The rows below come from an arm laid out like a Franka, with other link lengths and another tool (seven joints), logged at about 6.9 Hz.
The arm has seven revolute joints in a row. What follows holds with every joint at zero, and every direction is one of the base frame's.
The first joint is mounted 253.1 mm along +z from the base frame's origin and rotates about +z.
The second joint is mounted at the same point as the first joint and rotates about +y.
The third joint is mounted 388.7 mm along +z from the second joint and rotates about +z.
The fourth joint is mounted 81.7 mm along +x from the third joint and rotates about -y.
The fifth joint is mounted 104 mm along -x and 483.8 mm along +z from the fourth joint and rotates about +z.
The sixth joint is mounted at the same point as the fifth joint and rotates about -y.
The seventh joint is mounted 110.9 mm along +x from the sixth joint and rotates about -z.
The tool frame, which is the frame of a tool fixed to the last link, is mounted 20 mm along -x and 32 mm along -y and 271.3 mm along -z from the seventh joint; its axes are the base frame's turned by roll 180, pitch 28.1 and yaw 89.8 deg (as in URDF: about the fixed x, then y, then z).
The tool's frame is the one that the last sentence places.
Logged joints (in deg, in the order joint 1, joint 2, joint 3, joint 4, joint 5, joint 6, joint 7), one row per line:
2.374, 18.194, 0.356, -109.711, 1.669, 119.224, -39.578
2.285, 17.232, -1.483, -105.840, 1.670, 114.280, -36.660
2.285, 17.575, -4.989, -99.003, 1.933, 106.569, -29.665
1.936, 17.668, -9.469, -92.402, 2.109, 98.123, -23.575
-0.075, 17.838, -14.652, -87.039, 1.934, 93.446, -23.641
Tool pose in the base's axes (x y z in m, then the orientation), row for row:
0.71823, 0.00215, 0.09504, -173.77, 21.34, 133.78
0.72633, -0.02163, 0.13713, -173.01, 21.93, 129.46
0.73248, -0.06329, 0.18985, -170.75, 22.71, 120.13
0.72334, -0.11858, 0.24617, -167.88, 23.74, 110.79
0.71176, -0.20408, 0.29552, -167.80, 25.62, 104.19
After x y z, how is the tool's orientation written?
As angles about the fixed x, y, z axes (roll, pitch, yaw), in degrees.
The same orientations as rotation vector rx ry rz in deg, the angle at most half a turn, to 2 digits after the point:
64.95, 147.99, -20.04
70.74, 145.37, -22.30
83.44, 139.61, -27.70
96.09, 132.83, -33.89
103.42, 126.37, -36.57

